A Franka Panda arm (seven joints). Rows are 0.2 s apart.
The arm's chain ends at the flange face. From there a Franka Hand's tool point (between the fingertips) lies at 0.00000 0.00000 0.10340 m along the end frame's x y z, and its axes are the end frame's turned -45 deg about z.
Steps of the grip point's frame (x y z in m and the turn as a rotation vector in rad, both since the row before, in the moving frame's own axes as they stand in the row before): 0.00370, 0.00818, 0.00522, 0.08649, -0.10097, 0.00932; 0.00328, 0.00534, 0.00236, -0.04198, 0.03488, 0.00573; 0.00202, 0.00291, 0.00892, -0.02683, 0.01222, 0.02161
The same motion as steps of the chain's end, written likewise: 0.02207, 0.00218, 0.00613, -0.01024, -0.13255, 0.00932; 0.00048, 0.00092, 0.00251, -0.00502, 0.05435, 0.00573; 0.00064, -0.00047, 0.00896, -0.01033, 0.02761, 0.02161
